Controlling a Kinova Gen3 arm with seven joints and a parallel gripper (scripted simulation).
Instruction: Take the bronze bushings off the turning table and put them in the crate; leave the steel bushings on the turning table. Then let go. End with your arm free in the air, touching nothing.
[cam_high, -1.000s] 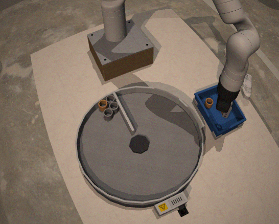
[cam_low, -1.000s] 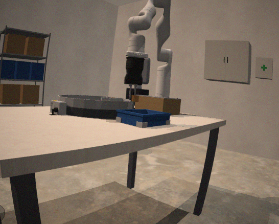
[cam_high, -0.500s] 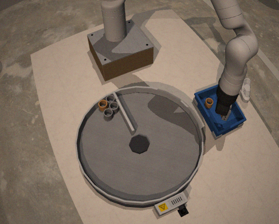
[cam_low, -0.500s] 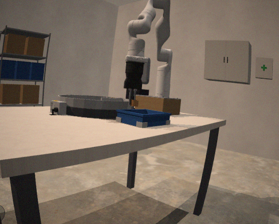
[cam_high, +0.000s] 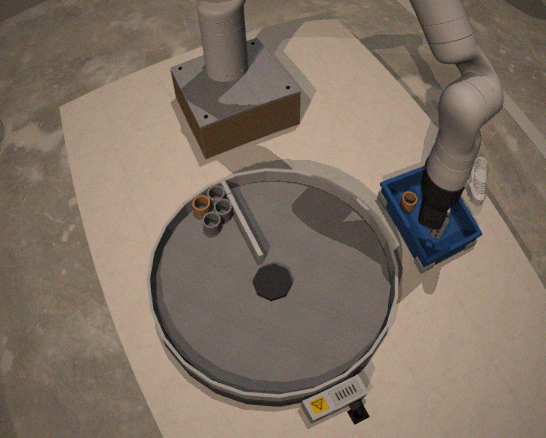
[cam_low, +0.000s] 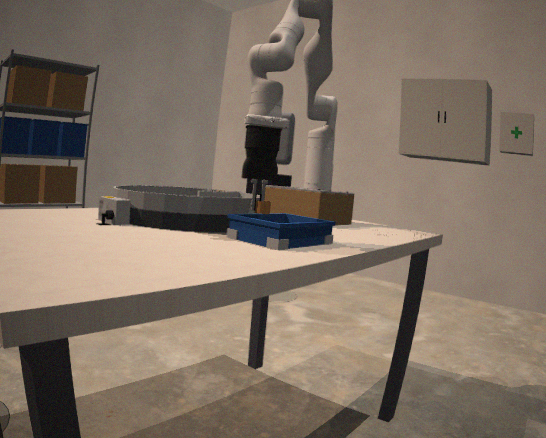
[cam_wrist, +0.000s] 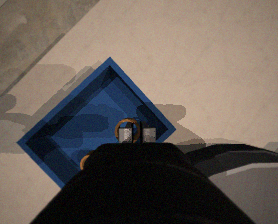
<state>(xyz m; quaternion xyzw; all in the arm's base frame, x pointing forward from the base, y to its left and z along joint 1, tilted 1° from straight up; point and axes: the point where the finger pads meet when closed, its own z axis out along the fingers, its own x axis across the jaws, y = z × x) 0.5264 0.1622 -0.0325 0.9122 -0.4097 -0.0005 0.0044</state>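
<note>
Right now my hand is 60 mm above the blue crate, 50 mm past it and 40 mm to the right of it. From my hand the other things lie so: round grey turning table 300 mm to the right, 70 mm behind, 30 mm below.
</note>
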